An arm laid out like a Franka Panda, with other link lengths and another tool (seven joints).
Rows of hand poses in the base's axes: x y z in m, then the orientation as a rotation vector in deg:
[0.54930, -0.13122, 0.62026, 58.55, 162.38, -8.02]
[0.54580, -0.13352, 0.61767, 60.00, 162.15, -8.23]
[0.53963, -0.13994, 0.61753, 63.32, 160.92, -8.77]
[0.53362, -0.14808, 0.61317, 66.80, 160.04, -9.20]
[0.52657, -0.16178, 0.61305, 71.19, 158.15, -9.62]
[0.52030, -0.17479, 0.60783, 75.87, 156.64, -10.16]
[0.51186, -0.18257, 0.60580, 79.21, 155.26, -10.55]
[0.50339, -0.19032, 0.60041, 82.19, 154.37, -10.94]
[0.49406, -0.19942, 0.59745, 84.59, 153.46, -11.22]
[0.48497, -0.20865, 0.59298, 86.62, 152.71, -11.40]
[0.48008, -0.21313, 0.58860, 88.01, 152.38, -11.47]
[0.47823, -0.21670, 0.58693, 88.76, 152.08, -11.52]
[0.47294, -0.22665, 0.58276, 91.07, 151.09, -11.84]
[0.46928, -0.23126, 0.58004, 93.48, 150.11, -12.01]
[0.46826, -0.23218, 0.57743, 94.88, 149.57, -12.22]
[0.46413, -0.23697, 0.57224, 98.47, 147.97, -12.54]
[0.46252, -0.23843, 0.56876, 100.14, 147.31, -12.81]
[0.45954, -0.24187, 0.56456, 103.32, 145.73, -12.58]
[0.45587, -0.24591, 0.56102, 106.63, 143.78, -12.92]
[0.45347, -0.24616, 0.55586, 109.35, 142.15, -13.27]
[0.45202, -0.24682, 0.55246, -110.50, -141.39, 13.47]
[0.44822, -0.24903, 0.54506, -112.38, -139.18, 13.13]
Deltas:
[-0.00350, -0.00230, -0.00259, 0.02, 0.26, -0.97]
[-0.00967, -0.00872, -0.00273, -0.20, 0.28, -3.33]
[-0.01568, -0.01686, -0.00709, -0.18, 0.69, -5.71]
[-0.02273, -0.03056, -0.00721, -0.30, 0.61, -8.87]
[-0.02900, -0.04357, -0.01243, -0.28, 1.10, -12.12]
[-0.03744, -0.05135, -0.01446, -0.33, 1.28, -14.50]
[-0.04591, -0.05910, -0.01985, -0.27, 1.80, -16.54]
[-0.05524, -0.06820, -0.02281, -0.26, 2.08, -18.23]
[-0.06433, -0.07743, -0.02728, -0.19, 2.34, -19.64]
[-0.06922, -0.08191, -0.03166, -0.05, 2.67, -20.55]
[-0.07107, -0.08548, -0.03333, -0.02, 2.76, -21.08]
[-0.07636, -0.09543, -0.03750, -0.03, 3.04, -22.72]
[-0.08002, -0.10004, -0.04022, 0.08, 3.36, -24.40]
[-0.08104, -0.10096, -0.04283, 0.09, 3.62, -25.37]
[-0.08517, -0.10575, -0.04802, 0.21, 4.10, -27.91]
[-0.08678, -0.10721, -0.05150, 0.23, 4.46, -29.06]
[-0.08976, -0.11065, -0.05570, 0.62, 4.71, -31.33]
[-0.09343, -0.11469, -0.05924, 0.62, 4.98, -33.80]
[-0.09583, -0.11494, -0.06440, 0.59, 5.25, -35.83]
[-0.09728, -0.11560, -0.06780, 0.57, 5.43, -36.73]
[-0.10108, -0.11781, -0.07520, 0.99, 5.80, -38.56]

